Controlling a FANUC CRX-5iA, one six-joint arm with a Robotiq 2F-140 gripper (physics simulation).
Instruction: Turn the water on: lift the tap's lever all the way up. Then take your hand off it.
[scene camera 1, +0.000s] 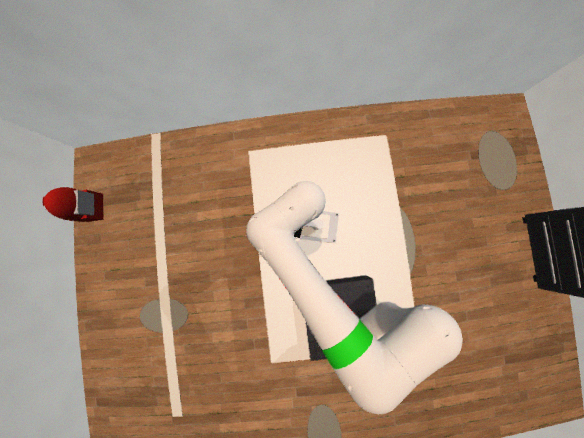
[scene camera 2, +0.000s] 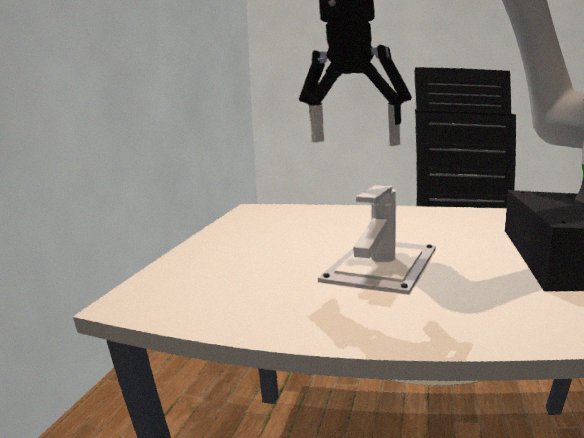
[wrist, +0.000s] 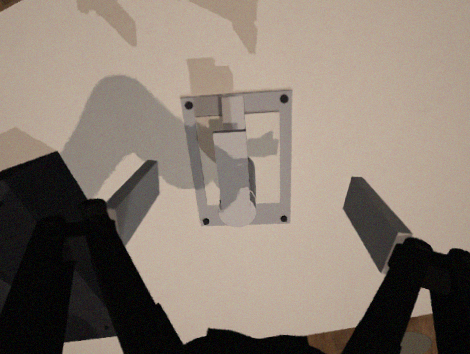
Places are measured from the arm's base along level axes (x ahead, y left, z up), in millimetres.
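Pixels of known places: gripper, fingertip midpoint: (scene camera 2: 354, 143) (wrist: 252, 185).
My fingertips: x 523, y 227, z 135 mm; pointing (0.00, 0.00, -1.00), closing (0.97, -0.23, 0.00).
Ahead of a thing's pixels: the offset from my fingertips to its top centre. "spot": to the spot under its first point. Level surfaces: height alone.
The grey tap @[spot: dx -41, dy -48, dz -153 mm] (scene camera 2: 385, 225) stands upright on a rectangular base frame @[dx -30, dy -83, dz -231 mm] (scene camera 2: 417, 270) (wrist: 285, 165) (scene camera 1: 333, 228). Its flat lever @[dx -25, dy -32, dz -87 mm] (scene camera 2: 374, 194) (wrist: 231, 162) lies roughly level across the top of the column, above the spout @[dx -24, dy -13, dz -144 mm] (scene camera 2: 370, 240) (wrist: 233, 112). My gripper (scene camera 2: 356, 142) (wrist: 252, 185) is wide open and empty. It points down and hangs above the tap, its fingertips clear of the lever. In the wrist view the lever shows between the two fingers. In scene camera 1 the arm hides most of the gripper and part of the tap.
The tap's base is on a pale table @[dz -243 mm] (scene camera 1: 320, 160) (scene camera 2: 200, 280). The black box under the arm (scene camera 1: 352, 292) (scene camera 2: 565, 255) (wrist: 30, 190) is on the same table. A black drawer cabinet (scene camera 2: 465, 160) (scene camera 1: 560, 252) stands beyond it. A red object (scene camera 1: 62, 203) is at the far left.
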